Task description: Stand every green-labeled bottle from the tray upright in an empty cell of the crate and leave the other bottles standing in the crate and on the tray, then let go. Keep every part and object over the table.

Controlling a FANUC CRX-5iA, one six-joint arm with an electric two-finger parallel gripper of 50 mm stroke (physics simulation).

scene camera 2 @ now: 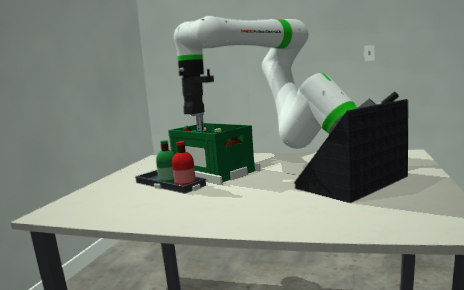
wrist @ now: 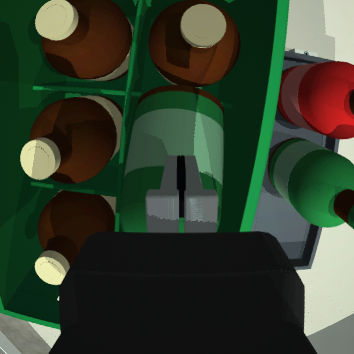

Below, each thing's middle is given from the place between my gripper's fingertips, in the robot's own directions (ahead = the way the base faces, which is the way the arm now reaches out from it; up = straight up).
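There is the red-labeled bottle [scene camera 2: 183, 164], and from where my hand is I find it 5 cm ahead, 9 cm below and 15 cm to the left of my hand.
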